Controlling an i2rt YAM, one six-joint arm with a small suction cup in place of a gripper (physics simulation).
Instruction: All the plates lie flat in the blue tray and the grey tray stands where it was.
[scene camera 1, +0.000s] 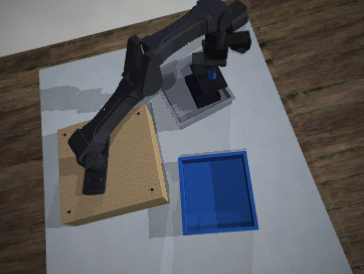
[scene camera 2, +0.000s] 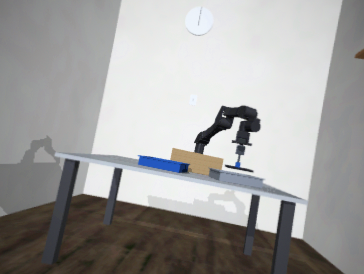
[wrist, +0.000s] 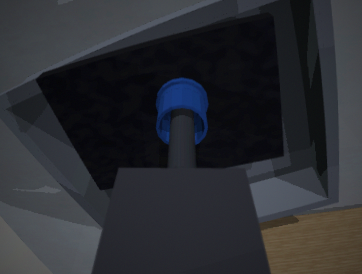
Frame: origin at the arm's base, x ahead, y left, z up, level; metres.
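Where they show: hand, its tool point: (scene camera 1: 211, 77) (scene camera 2: 237, 169) (wrist: 182, 94); arm's base, origin of its link: (scene camera 1: 97, 163) (scene camera 2: 197, 155).
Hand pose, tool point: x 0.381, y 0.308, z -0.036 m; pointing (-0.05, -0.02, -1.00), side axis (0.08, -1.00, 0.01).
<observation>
Each offset is from my tool point to the top centre of the thing. Level surfaces: height alone.
My suction cup (scene camera 1: 212, 75) (scene camera 2: 238, 164) (wrist: 182, 100) is blue and is shut on a thin black plate {dx -0.012, dy +0.007, dz +0.013 m} (scene camera 1: 218, 84) (scene camera 2: 246, 169) (wrist: 235, 65), which hangs roughly flat above the grey tray {dx -0.077, dy -0.014, dz -0.023 m} (scene camera 1: 206, 114) (scene camera 2: 235, 178) (wrist: 331, 125). In scene camera 1, more black plate material {dx -0.036, dy -0.007, dz -0.039 m} (scene camera 1: 204, 99) shows lower down inside the grey tray, partly hidden by the held plate; how many plates lie there I cannot tell. The blue tray {dx -0.010, dy -0.400, dz -0.023 m} (scene camera 1: 220, 231) (scene camera 2: 162, 164) stands apart at the front right of the base board in scene camera 1, and its inner floor shows no plate.
A thick wooden board (scene camera 1: 130, 165) (scene camera 2: 197, 160) (wrist: 320, 245) carries the arm's base, left of both trays in scene camera 1. The pale table {dz -0.073 m} (scene camera 1: 295, 225) has its right edge beyond the trays. The arm reaches over the board to the grey tray.
</observation>
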